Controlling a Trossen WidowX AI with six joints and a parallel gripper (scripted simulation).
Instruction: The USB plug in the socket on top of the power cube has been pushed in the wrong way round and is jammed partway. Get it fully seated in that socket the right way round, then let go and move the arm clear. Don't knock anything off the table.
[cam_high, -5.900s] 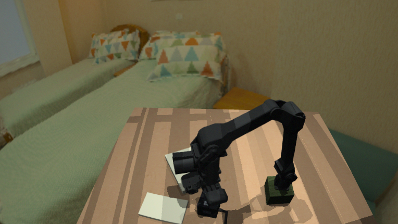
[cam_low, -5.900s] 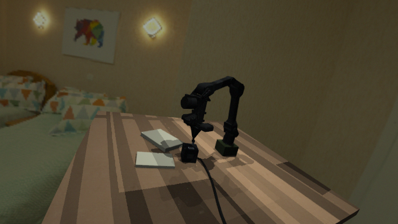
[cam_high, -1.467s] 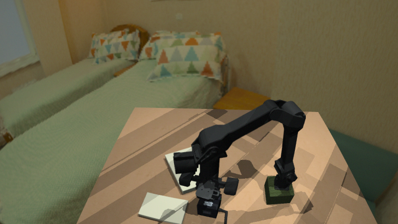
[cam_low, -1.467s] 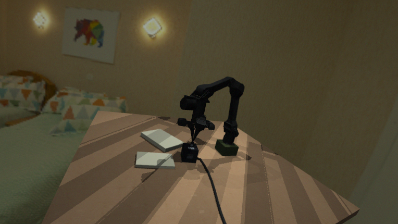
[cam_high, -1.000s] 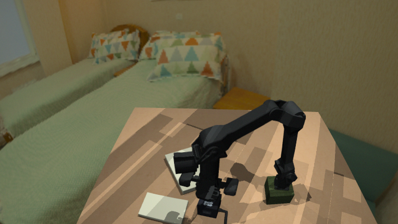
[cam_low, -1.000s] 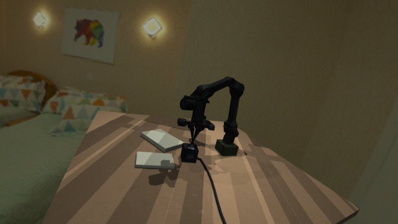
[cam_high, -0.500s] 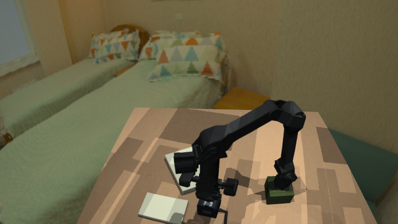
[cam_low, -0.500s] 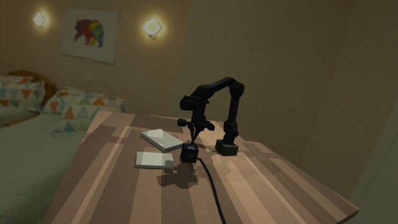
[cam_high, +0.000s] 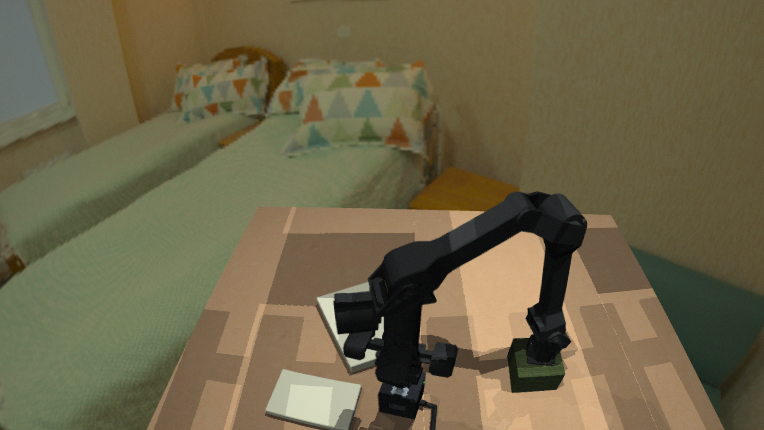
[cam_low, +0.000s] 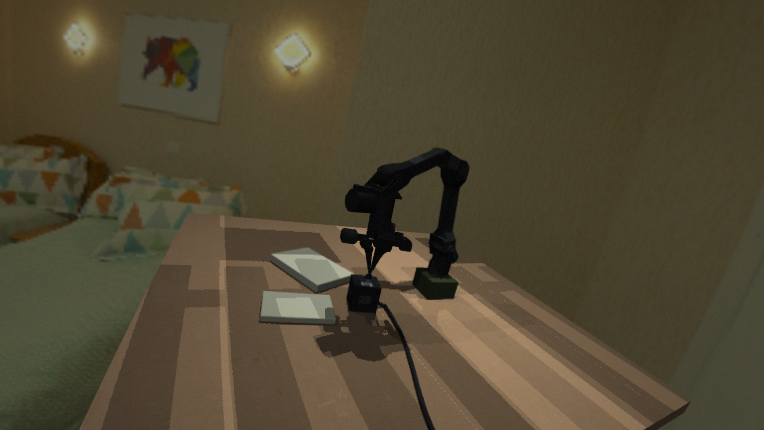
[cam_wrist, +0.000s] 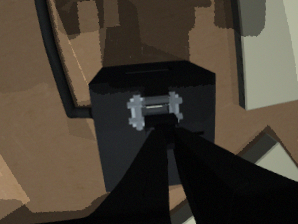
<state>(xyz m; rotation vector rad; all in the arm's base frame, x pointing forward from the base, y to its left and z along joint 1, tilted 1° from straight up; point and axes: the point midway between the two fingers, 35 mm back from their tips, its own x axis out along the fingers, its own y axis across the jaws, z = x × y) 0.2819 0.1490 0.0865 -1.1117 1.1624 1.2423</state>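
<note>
Now: the USB plug 20 mm below my gripper tip. Round my gripper tip: silver-framed socket (50 mm below).
</note>
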